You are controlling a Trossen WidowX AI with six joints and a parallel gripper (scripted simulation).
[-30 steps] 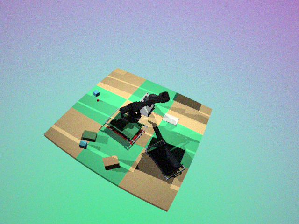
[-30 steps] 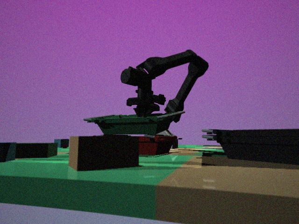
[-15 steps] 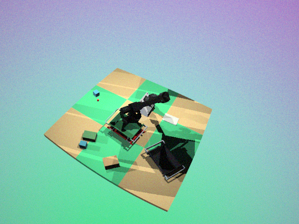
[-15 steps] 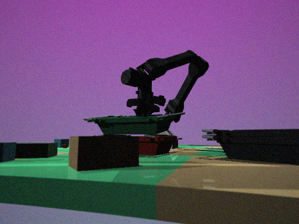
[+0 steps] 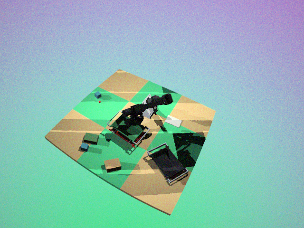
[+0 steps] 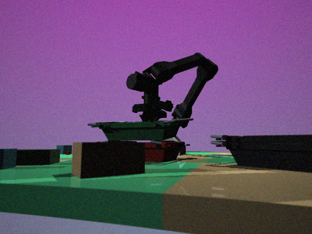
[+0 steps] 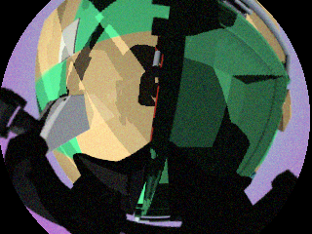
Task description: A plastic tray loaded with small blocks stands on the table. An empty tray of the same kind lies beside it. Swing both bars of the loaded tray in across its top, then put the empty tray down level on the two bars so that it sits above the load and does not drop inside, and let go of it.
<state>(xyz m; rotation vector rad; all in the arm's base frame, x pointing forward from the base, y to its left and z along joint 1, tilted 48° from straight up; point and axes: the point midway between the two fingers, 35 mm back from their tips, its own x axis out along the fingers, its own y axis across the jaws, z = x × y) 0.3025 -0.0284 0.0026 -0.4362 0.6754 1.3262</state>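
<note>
Right now the green tray is 7 cm ahead of my gripper tip, 3 cm above it and 1 cm to the right of it. From my gripper tip the other things lie so: brown box 41 cm ahead, 6 cm below, 2 cm to the left; flat green block 27 cm to the right, 27 cm ahead, 7 cm below; white flat plate 30 cm to the left, 30 cm behind, 9 cm below.
</note>
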